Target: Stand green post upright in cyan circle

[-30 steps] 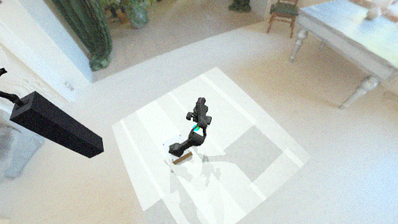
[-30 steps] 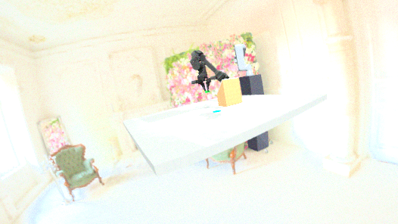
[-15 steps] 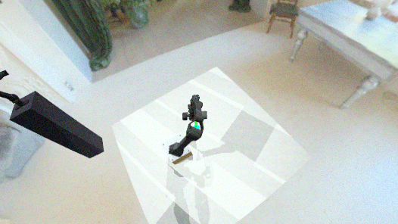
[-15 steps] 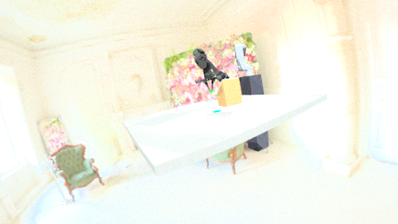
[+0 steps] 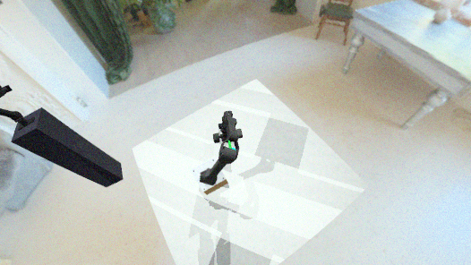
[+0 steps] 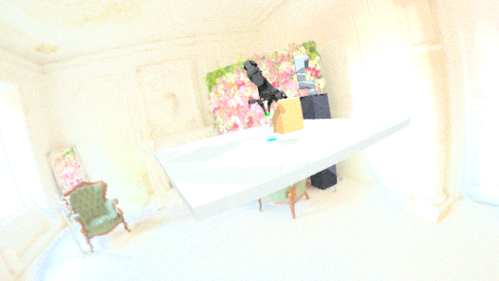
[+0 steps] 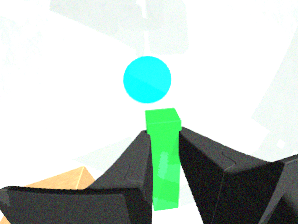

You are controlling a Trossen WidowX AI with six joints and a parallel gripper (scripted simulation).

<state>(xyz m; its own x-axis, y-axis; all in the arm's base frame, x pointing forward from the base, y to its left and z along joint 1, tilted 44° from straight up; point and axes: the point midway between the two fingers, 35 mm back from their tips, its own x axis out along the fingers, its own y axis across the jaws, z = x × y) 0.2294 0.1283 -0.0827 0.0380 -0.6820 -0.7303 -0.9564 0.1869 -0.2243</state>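
Right now the cyan circle is 14 cm below my gripper tip. From my gripper tip the other things lie so: green post (1 cm behind, 2 cm to the right).
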